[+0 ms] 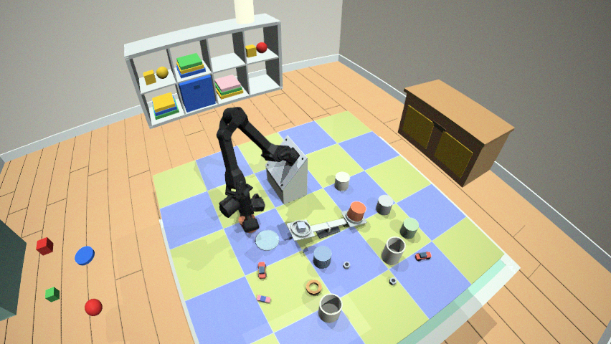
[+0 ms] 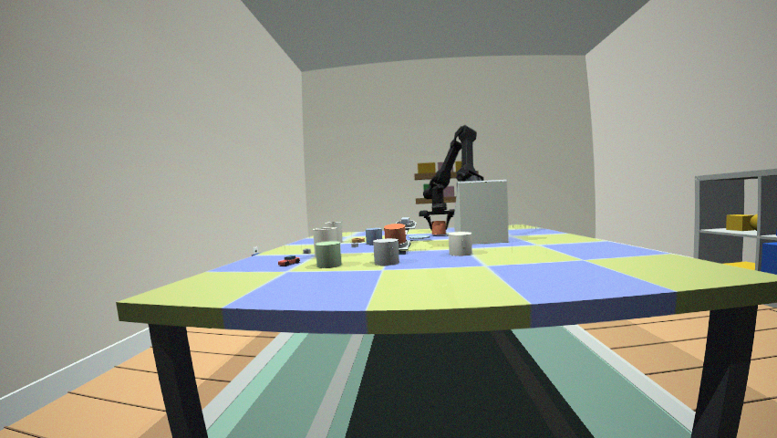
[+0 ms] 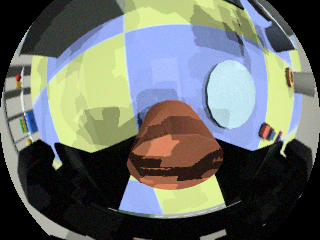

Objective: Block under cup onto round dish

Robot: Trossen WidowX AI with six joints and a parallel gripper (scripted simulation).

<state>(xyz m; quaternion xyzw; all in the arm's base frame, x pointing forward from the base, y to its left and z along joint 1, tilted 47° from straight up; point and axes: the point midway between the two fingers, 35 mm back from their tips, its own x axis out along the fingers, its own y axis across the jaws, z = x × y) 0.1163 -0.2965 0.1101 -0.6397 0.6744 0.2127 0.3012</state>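
Now: the orange cup 20 mm to the right of my gripper tip and 10 mm above it. From my gripper tip the other things lie so: pale blue round dish 100 mm ahead, 40 mm to the left, 20 mm below; blue-grey cylinder 320 mm ahead, 190 mm to the left, 10 mm above; grey cylinder 210 mm ahead, 600 mm to the left, 10 mm above.
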